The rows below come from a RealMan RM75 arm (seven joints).
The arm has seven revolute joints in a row. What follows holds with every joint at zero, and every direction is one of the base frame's. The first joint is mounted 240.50 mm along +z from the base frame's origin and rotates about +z. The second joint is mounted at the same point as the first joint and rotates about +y. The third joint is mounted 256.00 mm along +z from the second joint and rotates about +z. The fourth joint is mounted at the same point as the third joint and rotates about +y. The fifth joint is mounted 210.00 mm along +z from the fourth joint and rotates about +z. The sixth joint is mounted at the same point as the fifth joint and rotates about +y. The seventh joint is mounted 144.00 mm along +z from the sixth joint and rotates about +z. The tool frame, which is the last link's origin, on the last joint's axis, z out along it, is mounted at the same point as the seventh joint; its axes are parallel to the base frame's.
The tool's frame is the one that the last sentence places.
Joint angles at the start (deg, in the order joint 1, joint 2, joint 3, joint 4, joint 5, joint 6, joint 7):
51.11 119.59 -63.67 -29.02 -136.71 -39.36 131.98
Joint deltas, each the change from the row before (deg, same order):
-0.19 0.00 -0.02 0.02 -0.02 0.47 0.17
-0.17 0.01 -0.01 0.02 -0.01 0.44 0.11
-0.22 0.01 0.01 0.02 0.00 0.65 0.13
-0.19 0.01 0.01 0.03 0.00 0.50 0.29
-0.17 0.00 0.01 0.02 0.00 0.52 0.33
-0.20 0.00 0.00 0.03 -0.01 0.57 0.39
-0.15 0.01 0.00 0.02 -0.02 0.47 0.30
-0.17 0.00 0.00 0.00 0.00 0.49 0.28
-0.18 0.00 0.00 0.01 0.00 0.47 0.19
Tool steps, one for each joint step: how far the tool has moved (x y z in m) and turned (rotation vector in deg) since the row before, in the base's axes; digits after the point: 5 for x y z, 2 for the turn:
0.00165 0.00015 0.00060 0.47 -0.02 -0.24
0.00144 0.00013 0.00049 0.43 -0.02 -0.19
0.00185 0.00037 0.00085 0.65 -0.03 -0.23
0.00165 0.00014 0.00060 0.53 0.09 -0.36
0.00148 0.00032 0.00076 0.58 0.10 -0.36
0.00178 0.00024 0.00080 0.63 0.11 -0.42
0.00131 0.00022 0.00060 0.51 0.08 -0.31
0.00140 0.00027 0.00078 0.54 0.08 -0.30
0.00152 0.00015 0.00072 0.50 0.02 -0.25

